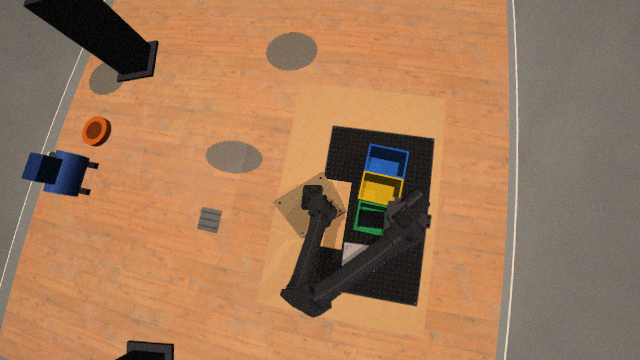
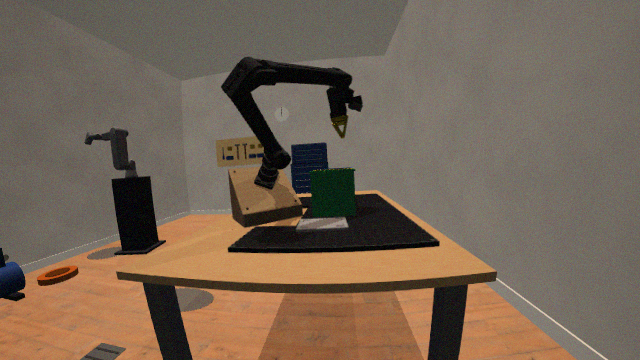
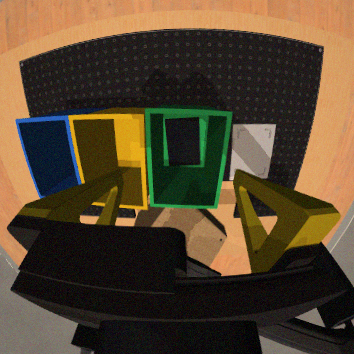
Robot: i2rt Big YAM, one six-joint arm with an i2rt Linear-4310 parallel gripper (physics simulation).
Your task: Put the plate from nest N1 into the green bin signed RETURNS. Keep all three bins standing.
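Where they show: gripper, between the fingertips: point(image 2: 343, 137) point(image 3: 177, 175); arm's base, origin of its link: point(image 1: 311, 196) point(image 2: 266, 178).
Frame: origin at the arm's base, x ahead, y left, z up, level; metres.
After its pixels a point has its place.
Note:
The green bin point(image 1: 369, 232) @(x 0.248, y -0.173, z 0.022 m) point(image 2: 332, 195) @(x 0.267, y -0.175, z -0.074 m) point(image 3: 185, 190) @(x 0.204, y -0.100, z -0.027 m) stands upright on the black mat; no sign is readable on it. A dark, nearly black rectangular plate point(image 1: 371, 218) @(x 0.278, y -0.108, z -0.143 m) point(image 3: 183, 141) @(x 0.279, y -0.113, z -0.142 m) lies low inside it. The yellow bin point(image 1: 381, 191) @(x 0.341, y 0.026, z -0.155 m) point(image 3: 131, 132) @(x 0.333, y 0.017, z -0.155 m) and blue bin point(image 1: 386, 166) @(x 0.379, y 0.156, z -0.155 m) point(image 3: 50, 155) @(x 0.356, y 0.197, z -0.046 m) stand upright in a row beside it. My gripper point(image 2: 342, 135) @(x 0.335, y -0.120, z 0.157 m) point(image 3: 177, 175) @(x 0.335, y -0.120, z 0.157 m) is open and empty, raised above the bins. A pale rectangular pad point(image 1: 353, 252) @(x 0.177, y -0.270, z -0.145 m) point(image 2: 322, 223) @(x 0.204, y -0.300, z -0.146 m) point(image 3: 254, 150) @(x 0.212, y -0.299, z -0.146 m) with corner marks lies beside the green bin, with no plate on it; its label cannot be read.
The black mat point(image 1: 395, 280) @(x 0.372, y -0.413, z -0.157 m) point(image 2: 390, 235) @(x 0.372, y -0.450, z -0.157 m) point(image 3: 270, 65) @(x 0.423, y -0.369, z -0.157 m) lies on the wooden table point(image 1: 370, 105) @(x 0.330, y 0.518, z -0.170 m) point(image 2: 305, 267) @(x 0.129, y -0.542, z -0.170 m). A tilted wooden block point(image 1: 290, 207) @(x -0.098, y -0.045, z 0.006 m) point(image 2: 260, 200) @(x -0.019, y -0.112, z -0.082 m) point(image 3: 200, 225) @(x 0.023, y -0.109, z -0.097 m) carries my arm's base, close to the bins. An orange ring point(image 1: 106, 134) point(image 2: 45, 280) lies on the floor.

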